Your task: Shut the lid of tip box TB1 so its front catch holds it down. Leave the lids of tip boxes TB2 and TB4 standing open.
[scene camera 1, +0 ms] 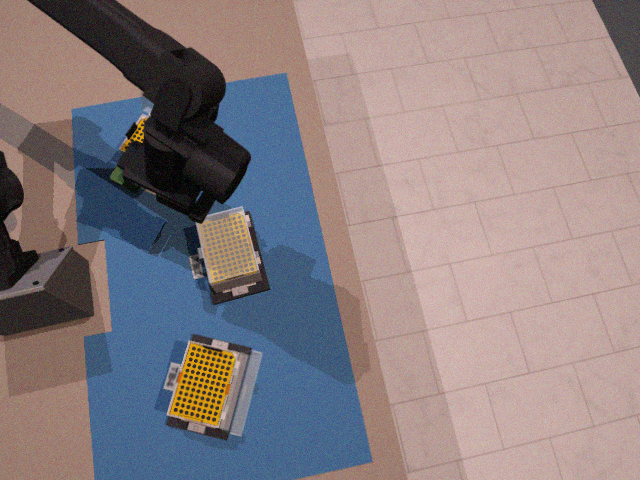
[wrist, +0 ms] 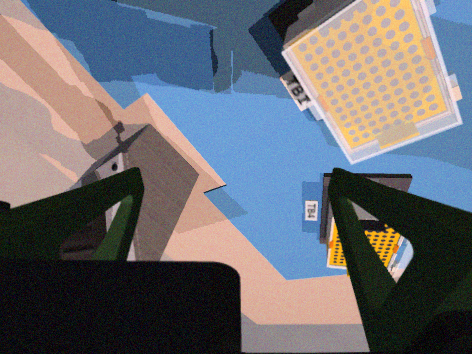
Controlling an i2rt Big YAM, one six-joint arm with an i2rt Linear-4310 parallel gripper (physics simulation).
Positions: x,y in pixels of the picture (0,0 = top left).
Scene:
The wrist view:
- my gripper: 236,178
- clear lid: 379,82
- blue mat: 216,77

